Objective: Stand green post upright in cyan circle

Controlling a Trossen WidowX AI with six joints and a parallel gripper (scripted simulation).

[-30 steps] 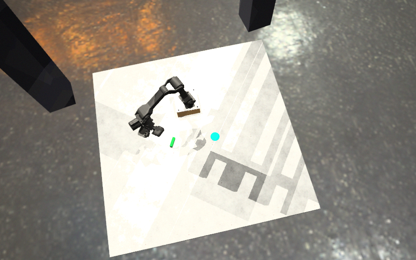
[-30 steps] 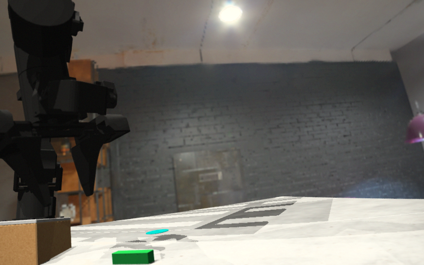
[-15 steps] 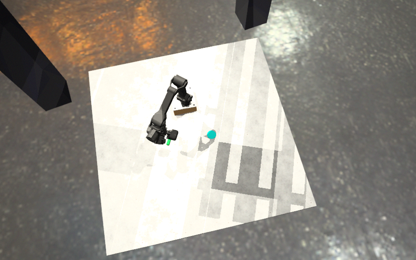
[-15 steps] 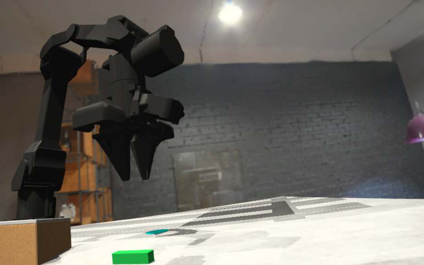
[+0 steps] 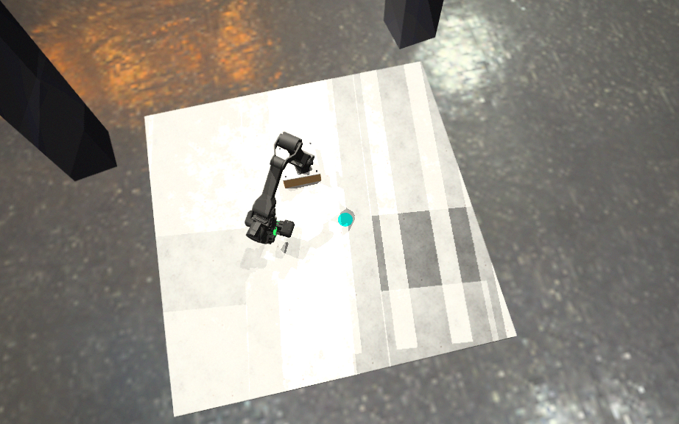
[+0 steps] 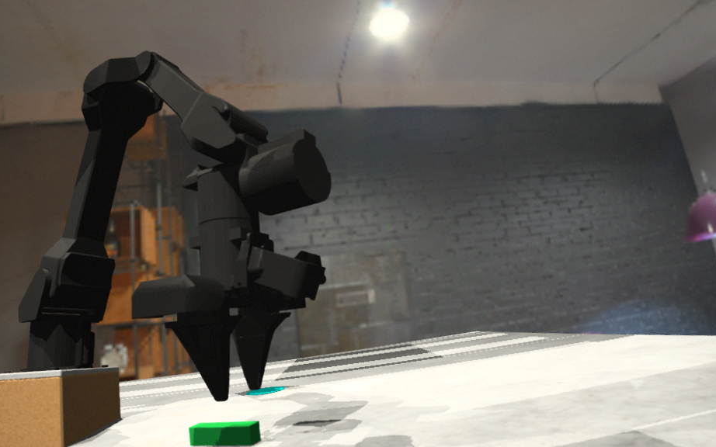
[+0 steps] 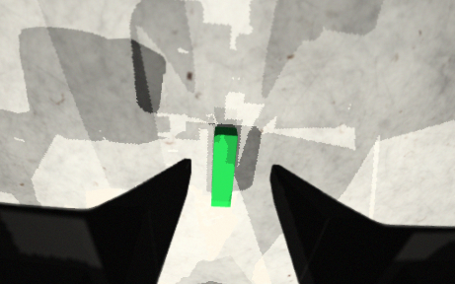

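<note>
The green post lies 20 mm behind my gripper tip, 20 mm to the left of it and 30 mm below it. Also, from my gripper tip: cyan circle 50 mm ahead, 290 mm to the left, 40 mm below.
</note>
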